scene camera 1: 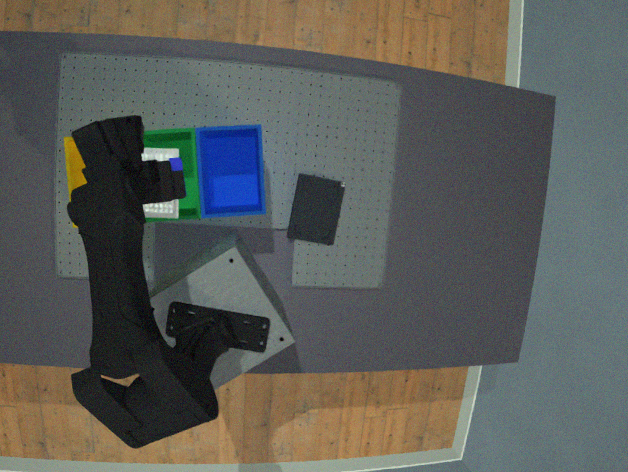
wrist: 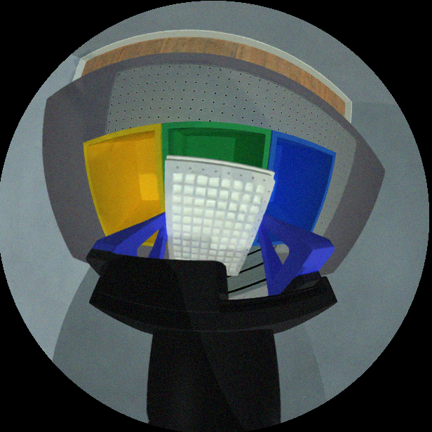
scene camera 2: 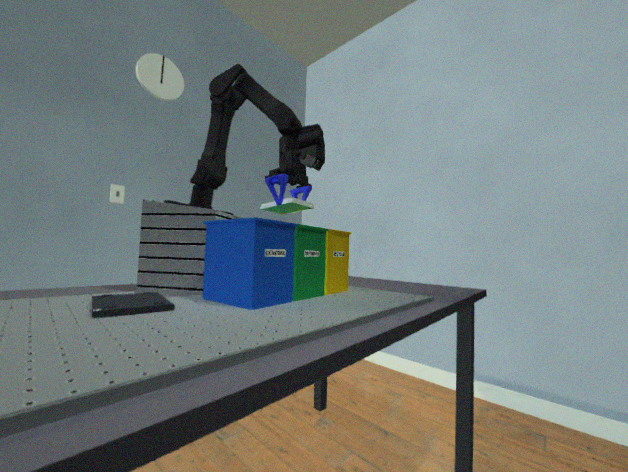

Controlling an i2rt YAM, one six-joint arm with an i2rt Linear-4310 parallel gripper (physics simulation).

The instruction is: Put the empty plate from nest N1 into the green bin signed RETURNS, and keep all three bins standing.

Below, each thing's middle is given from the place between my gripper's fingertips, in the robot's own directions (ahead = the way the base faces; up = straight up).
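Labels:
Yellow bin (scene camera 2: 337, 242): 120 mm to the left of my hand, 30 mm behind it, 140 mm below it. White plate (scene camera 1: 170, 209): 10 mm behind my hand and 10 mm above it. Blue bin (scene camera 2: 248, 263): 40 mm ahead of my hand, 130 mm to the right of it, 140 mm below it. Green bin (scene camera 1: 184, 139): 10 mm to the right of my hand, 140 mm below it. Going by their middles, the white plate is the nearest to my hand of the things named here.

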